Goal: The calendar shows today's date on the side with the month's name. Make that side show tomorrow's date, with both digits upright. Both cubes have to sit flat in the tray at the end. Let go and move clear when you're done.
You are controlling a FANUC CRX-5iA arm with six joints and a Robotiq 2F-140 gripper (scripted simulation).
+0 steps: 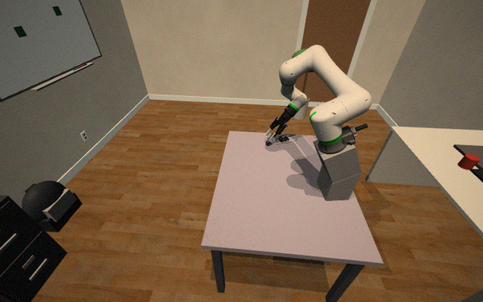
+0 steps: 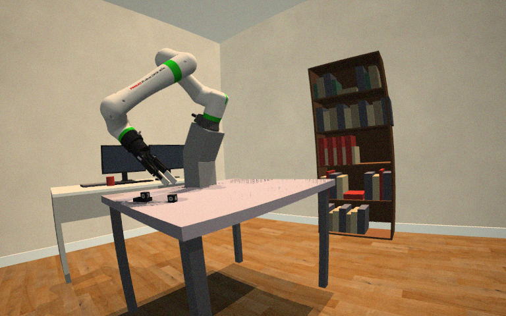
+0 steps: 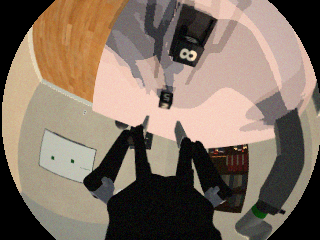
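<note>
The black digit cube lies 8 cm below my hand, 2 cm ahead of it and 1 cm to the left of it.
</note>
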